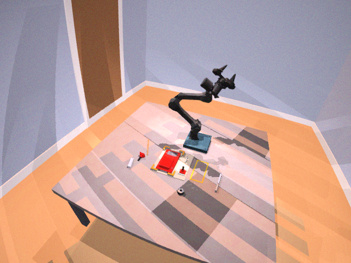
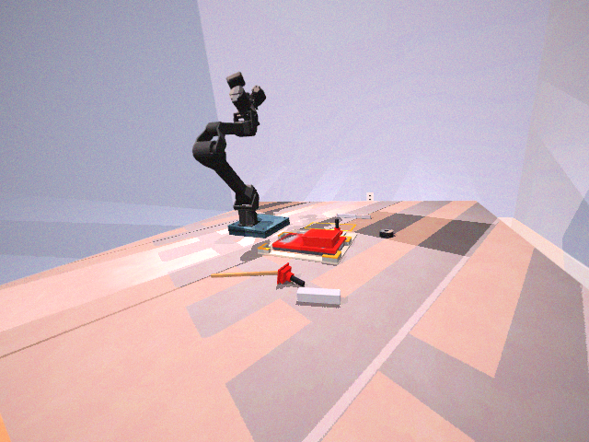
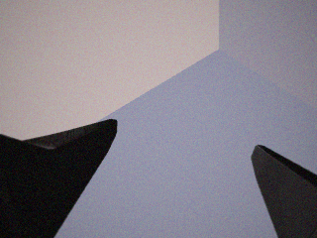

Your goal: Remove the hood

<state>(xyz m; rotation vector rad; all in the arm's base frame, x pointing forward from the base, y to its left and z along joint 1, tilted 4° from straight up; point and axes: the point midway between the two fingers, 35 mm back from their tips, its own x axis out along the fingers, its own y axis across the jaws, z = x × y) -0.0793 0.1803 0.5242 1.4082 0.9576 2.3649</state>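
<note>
My gripper tip is now 39 cm short of the red hood, 32 cm to the left of it and 56 cm above it. Round my gripper tip: grey bar 46 cm ahead, 3 cm to the left, 59 cm below; then thin stick 24 cm ahead, 50 cm to the right, 59 cm below; then dark ring 58 cm ahead, 20 cm to the right, 59 cm below.
</note>
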